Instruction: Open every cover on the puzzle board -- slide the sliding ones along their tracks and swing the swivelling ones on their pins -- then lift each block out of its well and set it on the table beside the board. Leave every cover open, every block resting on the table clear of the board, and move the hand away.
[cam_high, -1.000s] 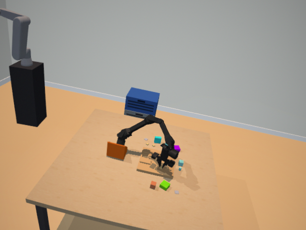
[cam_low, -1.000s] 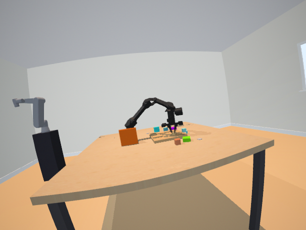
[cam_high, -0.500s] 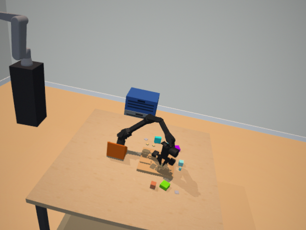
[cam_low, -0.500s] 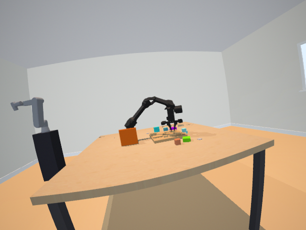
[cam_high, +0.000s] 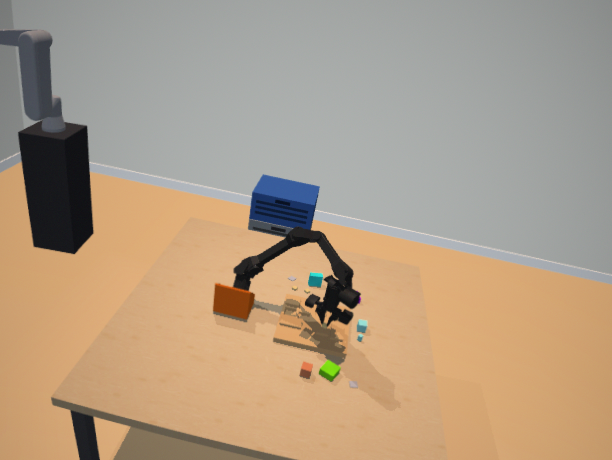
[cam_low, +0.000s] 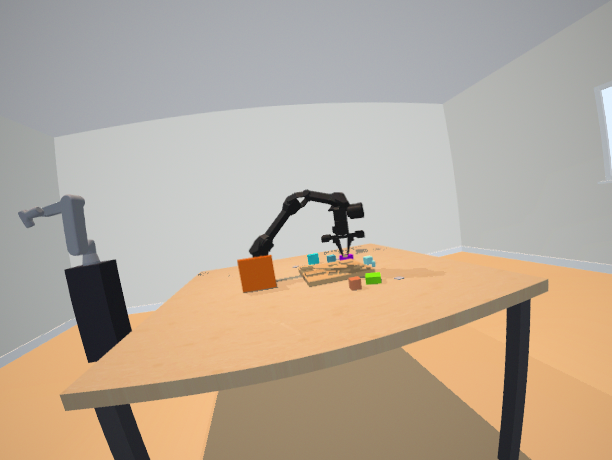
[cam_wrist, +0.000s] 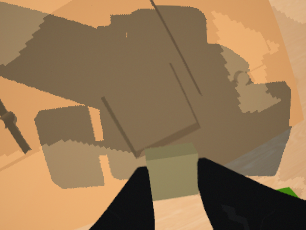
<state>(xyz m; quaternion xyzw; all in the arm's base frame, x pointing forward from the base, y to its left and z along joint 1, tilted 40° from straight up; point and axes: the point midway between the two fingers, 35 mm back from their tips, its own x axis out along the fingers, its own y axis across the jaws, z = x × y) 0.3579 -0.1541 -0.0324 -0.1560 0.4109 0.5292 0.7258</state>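
The wooden puzzle board lies 110 mm to the left of my gripper tip, 70 mm below it and 40 mm behind it. Round my gripper tip: brown block 180 mm to the right, 70 mm below, 50 mm behind; green block 160 mm to the right, 80 mm below, 30 mm ahead; light cyan block 180 mm ahead, 120 mm to the left, 70 mm below.
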